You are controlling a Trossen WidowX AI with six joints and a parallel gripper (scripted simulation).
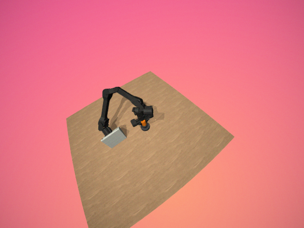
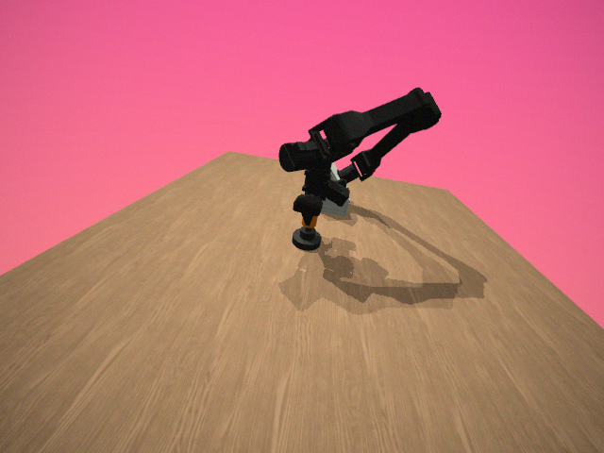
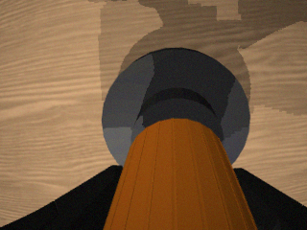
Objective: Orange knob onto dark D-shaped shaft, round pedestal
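Now: gripper tip 20 mm below the orange knob. The rest, counted from my gripper tip: dark round pedestal 40 mm below.
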